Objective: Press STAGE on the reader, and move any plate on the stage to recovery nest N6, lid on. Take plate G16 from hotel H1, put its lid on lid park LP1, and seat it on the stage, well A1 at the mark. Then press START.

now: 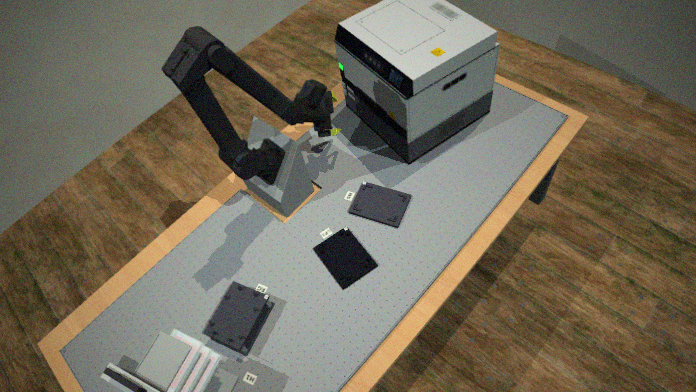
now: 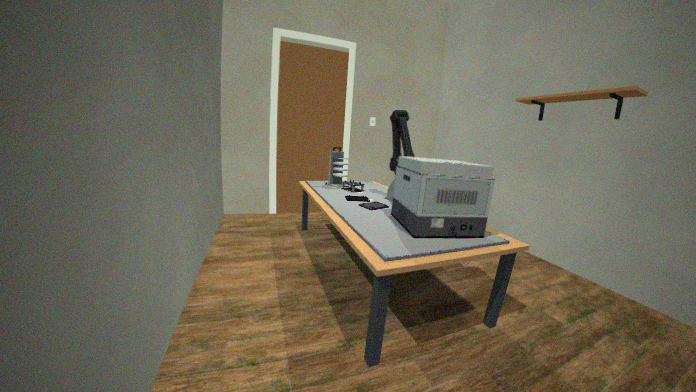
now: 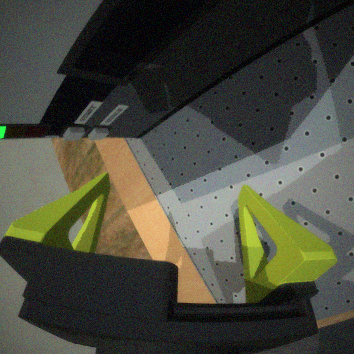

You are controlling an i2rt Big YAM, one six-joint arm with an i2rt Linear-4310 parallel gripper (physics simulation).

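Pixels of known places: gripper, between the fingertips: (image 1: 338, 115) (image 3: 175, 184); arm's base, origin of its link: (image 1: 270, 161).
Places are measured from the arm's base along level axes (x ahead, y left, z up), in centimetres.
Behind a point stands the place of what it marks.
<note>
The reader (image 1: 450, 110) {y 50.9, x 29.2, z -1.5 cm} (image 2: 452, 196) {y 73.0, x 17.5, z 5.1 cm} (image 3: 165, 45) {y 37.9, x 4.8, z -4.5 cm} is a white and dark box with a green light; its front seems closed. Two small grey buttons (image 3: 74, 133) {y 39.8, x -8.2, z -3.1 cm} (image 3: 98, 133) {y 39.8, x -8.1, z -6.2 cm} show at its lower front, under labels too blurred to read. My gripper (image 1: 336, 114) {y 28.9, x -0.2, z -4.0 cm} (image 3: 175, 184) {y 28.9, x -0.2, z -4.0 cm} is open and empty, in front of the reader's button end, apart from it. The dark nest N6 (image 1: 381, 205) {y 15.6, x 30.1, z -13.9 cm} (image 2: 374, 205) {y 17.7, x 29.6, z -13.9 cm} holds no visible plate. The black lid park LP1 (image 1: 345, 258) {y -4.6, x 34.3, z -14.0 cm} (image 2: 356, 198) {y -2.3, x 34.9, z -14.1 cm} lies beside it. Hotel H1 (image 2: 334, 170) {y -55.5, x 37.0, z 0.0 cm} stands at the far end; plate G16 cannot be told apart. The stage is not visible.
A raised dark nest (image 1: 239, 317) {y -37.4, x 27.1, z -9.1 cm} (image 2: 353, 186) {y -28.7, x 28.2, z -10.4 cm} stands between LP1 and the hotel. The arm's wedge-shaped base (image 1: 295, 185) {y 1.1, x 8.3, z -6.6 cm} sits at the table's edge. The wooden table edge (image 3: 155, 235) {y 27.1, x -18.5, z -16.3 cm} runs below the gripper. A wall shelf (image 2: 580, 95) hangs away from the table.
</note>
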